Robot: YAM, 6 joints.
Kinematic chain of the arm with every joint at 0, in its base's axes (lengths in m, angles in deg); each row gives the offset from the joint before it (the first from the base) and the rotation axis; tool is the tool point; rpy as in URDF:
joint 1: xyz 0 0 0.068 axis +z
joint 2: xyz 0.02 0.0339 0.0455 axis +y
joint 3: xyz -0.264 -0.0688 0 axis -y
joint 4: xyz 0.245 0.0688 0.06 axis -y
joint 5: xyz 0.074 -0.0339 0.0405 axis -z
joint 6: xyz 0.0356 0 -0.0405 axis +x
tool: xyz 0 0 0 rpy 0 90 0
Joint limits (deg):
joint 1: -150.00..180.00
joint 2: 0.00..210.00
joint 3: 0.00..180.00
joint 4: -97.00..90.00
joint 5: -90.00..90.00
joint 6: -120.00..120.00
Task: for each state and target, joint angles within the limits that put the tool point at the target. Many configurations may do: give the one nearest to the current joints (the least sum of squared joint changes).
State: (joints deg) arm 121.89 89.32 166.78 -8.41 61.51 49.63
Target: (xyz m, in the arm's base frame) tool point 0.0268 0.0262 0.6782
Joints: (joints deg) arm 111.94 74.31 148.76 -29.15 76.71 49.63
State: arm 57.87 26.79 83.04 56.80 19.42 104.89
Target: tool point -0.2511 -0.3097 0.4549
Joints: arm 49.38 9.60 100.69 59.13 18.06 104.89
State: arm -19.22 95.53 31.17 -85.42 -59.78 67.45
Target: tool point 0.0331 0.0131 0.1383
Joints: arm -26.45 93.02 9.60 -95.22 -48.04 67.45
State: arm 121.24 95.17 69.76 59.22 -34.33 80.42
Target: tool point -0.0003 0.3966 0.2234
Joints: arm 87.29 105.74 54.73 55.70 -32.29 80.42
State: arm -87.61 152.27 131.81 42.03 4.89 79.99
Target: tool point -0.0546 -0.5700 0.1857
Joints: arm -95.09 143.31 106.59 43.48 6.21 79.99
